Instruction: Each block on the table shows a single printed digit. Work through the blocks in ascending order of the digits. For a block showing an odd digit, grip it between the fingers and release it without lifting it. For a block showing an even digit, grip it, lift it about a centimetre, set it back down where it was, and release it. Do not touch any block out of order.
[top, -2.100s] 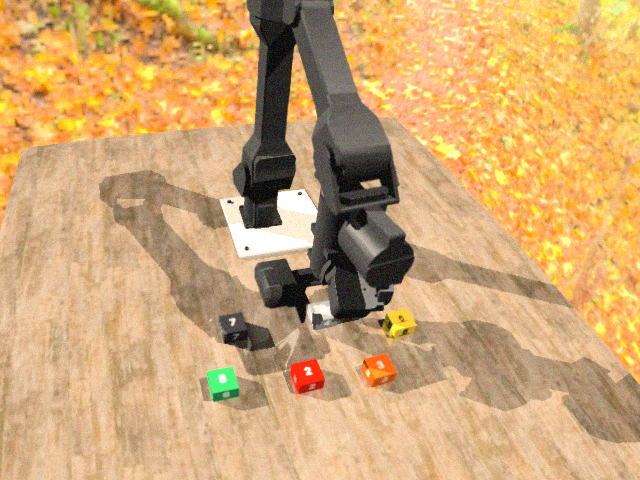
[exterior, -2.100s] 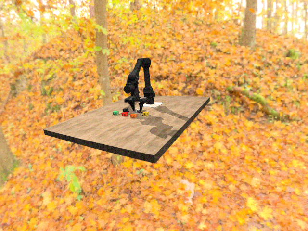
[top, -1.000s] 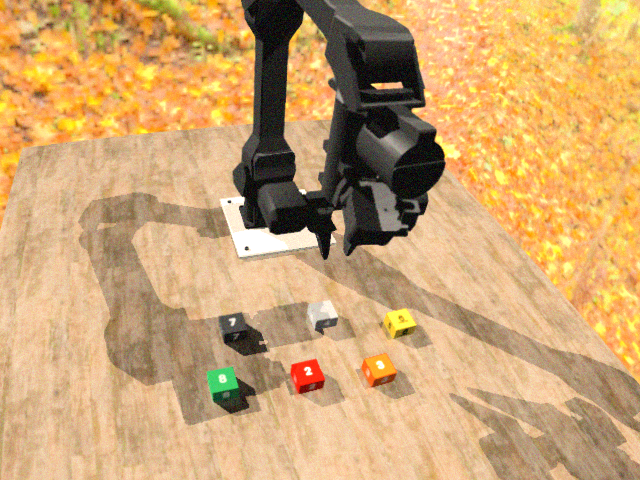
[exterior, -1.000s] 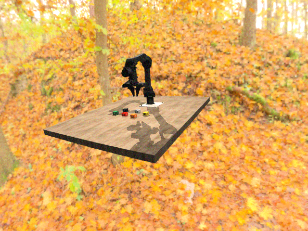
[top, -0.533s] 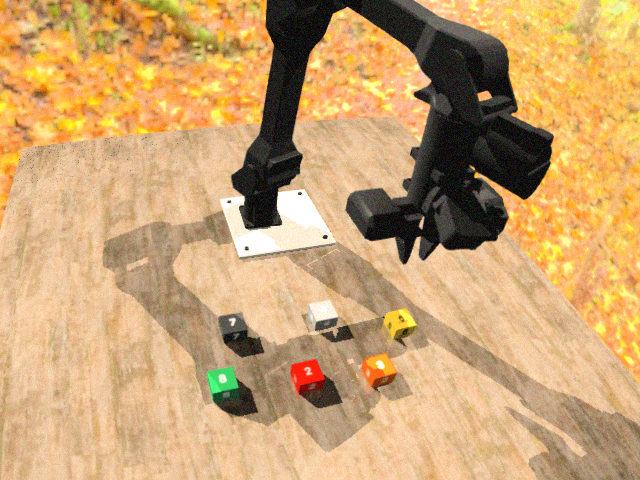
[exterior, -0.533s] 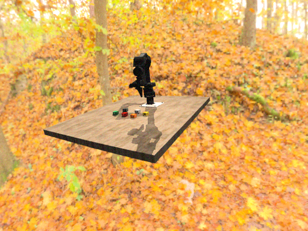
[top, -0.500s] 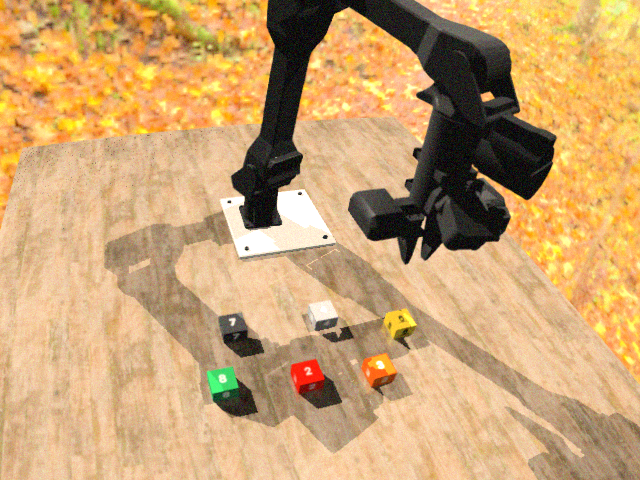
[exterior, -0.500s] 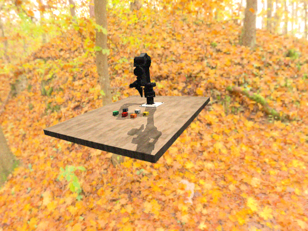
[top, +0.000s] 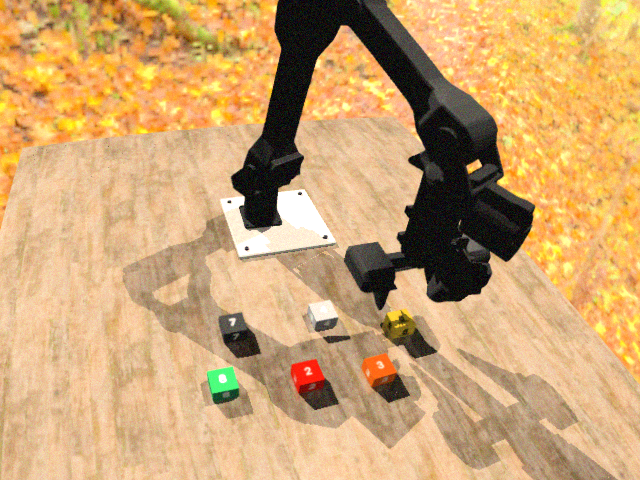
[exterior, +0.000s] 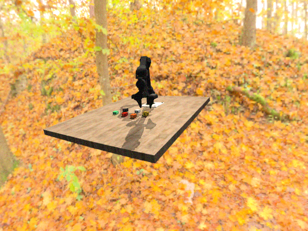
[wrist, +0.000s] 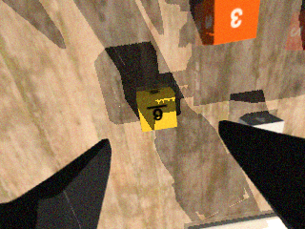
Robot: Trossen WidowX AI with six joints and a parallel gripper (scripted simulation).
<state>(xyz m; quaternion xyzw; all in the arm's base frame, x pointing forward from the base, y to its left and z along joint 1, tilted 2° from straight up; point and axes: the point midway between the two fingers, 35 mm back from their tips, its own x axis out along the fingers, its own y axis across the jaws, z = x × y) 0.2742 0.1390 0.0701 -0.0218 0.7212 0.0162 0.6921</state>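
Now: the yellow block 40 mm below my gripper tip and 10 mm ahead of it. From my gripper tip the other things lie so: orange block: 70 mm ahead, 60 mm to the right, 40 mm below; red block: 150 mm to the right, 60 mm ahead, 40 mm below; dark grey block: 230 mm to the right, 40 mm below, 30 mm behind.
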